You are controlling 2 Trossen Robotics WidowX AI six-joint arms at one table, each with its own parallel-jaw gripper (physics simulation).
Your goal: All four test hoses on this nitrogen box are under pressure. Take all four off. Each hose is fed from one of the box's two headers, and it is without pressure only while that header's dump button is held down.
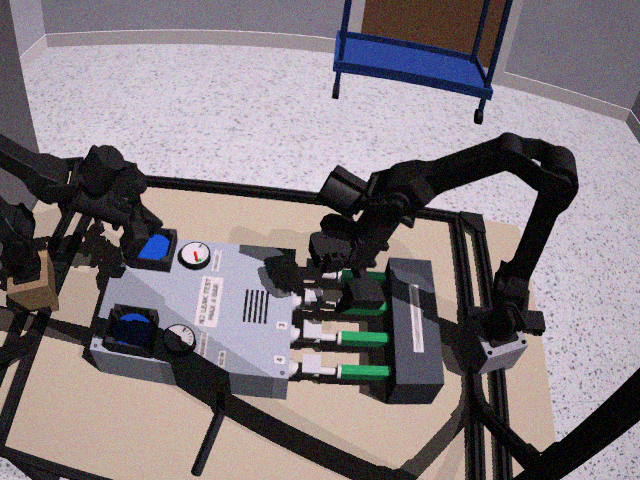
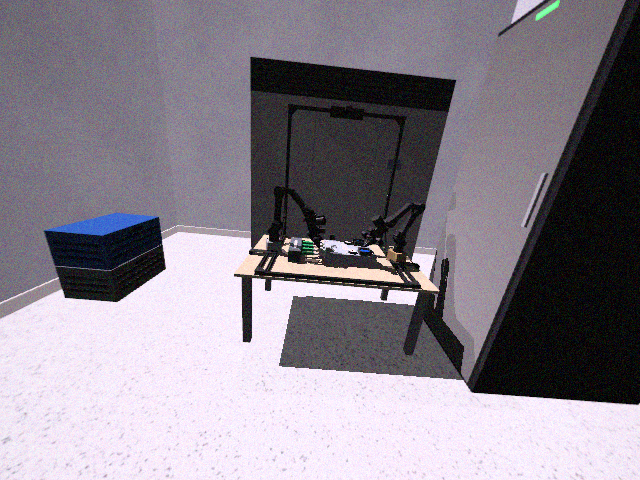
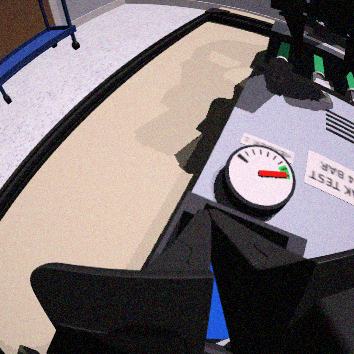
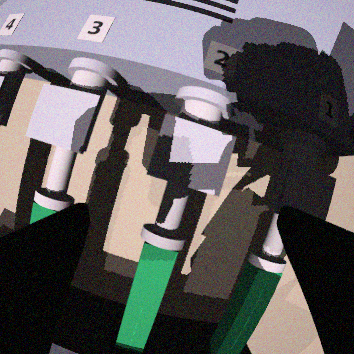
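Where they show: left gripper, between the fingertips: (image 1: 161, 224) (image 2: 363, 246) (image 3: 206, 218); right gripper, between the fingertips: (image 1: 329, 291) (image 2: 317, 246) (image 3: 321, 66) (image 4: 186, 216); left arm's base, origin of its link: (image 1: 26, 270) (image 2: 397, 251); right arm's base, origin of its link: (image 1: 499, 330) (image 2: 273, 240) (image 3: 336, 30).
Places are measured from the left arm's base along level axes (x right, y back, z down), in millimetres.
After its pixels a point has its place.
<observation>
The nitrogen box (image 1: 232, 310) @(x 194, y -402, z 4 mm) (image 4: 160, 35) @(x 212, y -485, z 4 mm) has two blue dump buttons, an upper one (image 1: 155, 246) @(x 25, y -294, z -13 mm) and a lower one (image 1: 133, 329) @(x 202, y -218, z -12 mm). The upper gauge (image 1: 194, 255) @(x 67, y -365, z -11 mm) (image 3: 261, 176) @(x 61, y -365, z -11 mm) has its red needle at the green mark; the lower gauge (image 1: 179, 338) @(x 239, y -295, z -12 mm) is shadowed. Hose 1 (image 1: 373, 275) @(x 180, y -677, z 20 mm) (image 4: 252, 300) @(x 169, y -641, z 19 mm), hose 2 (image 1: 377, 310) @(x 255, y -651, z 23 mm) (image 4: 147, 295) @(x 233, y -625, z 19 mm), hose 3 (image 1: 364, 338) @(x 305, y -602, z 19 mm) (image 4: 42, 214) @(x 289, y -572, z 19 mm) and hose 4 (image 1: 364, 372) @(x 370, y -574, z 19 mm) run to the box's ports. My left gripper (image 3: 206, 218) @(x 15, y -314, z -54 mm) is shut over the upper button; contact cannot be told. My right gripper (image 4: 186, 216) @(x 208, y -574, z -4 mm) is open, its fingertips either side of hose 2, apart from it.
A dark block (image 1: 413, 372) @(x 407, y -646, z 4 mm) stands at the green hose ends. A black rod (image 1: 209, 439) @(x 398, y -292, z 70 mm) lies before the box. A tan block (image 1: 45, 297) @(x 50, y -33, z 36 mm) is at the left. Dark rails (image 1: 465, 289) @(x 244, y -874, z 64 mm) frame the table. A blue cart (image 1: 413, 64) (image 3: 30, 50) and blue-black crates (image 2: 105, 248) stand beyond.
</observation>
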